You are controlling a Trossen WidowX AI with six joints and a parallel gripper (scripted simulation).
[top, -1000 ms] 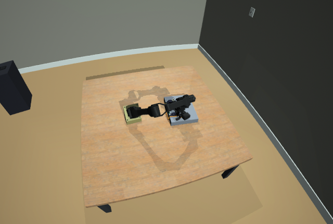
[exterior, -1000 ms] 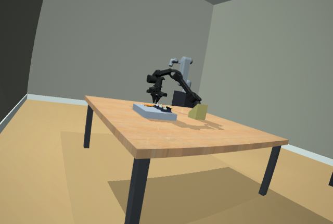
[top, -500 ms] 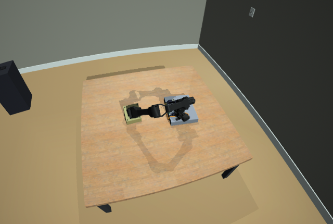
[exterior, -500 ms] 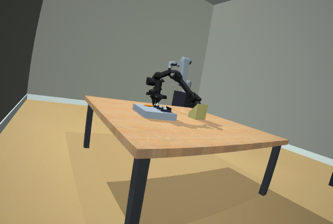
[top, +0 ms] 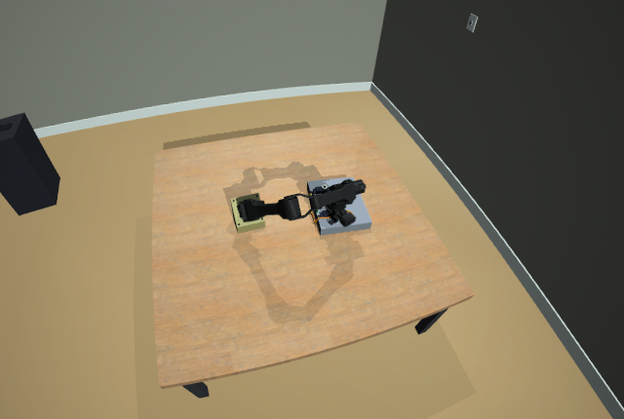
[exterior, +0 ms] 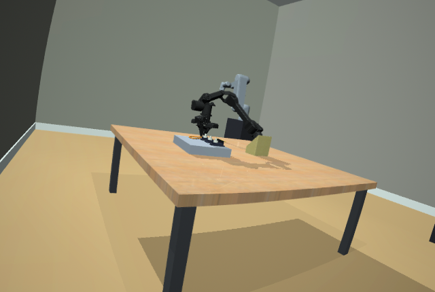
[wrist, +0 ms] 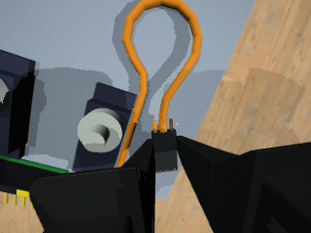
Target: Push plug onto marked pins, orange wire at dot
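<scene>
Now: the yellow band 100 mm to the left of my gripper tip, 40 mm behind it and 10 mm above it. Also, from my gripper tip: grey printed holder (120 mm ahead, 90 mm to the left, 30 mm below).
</scene>
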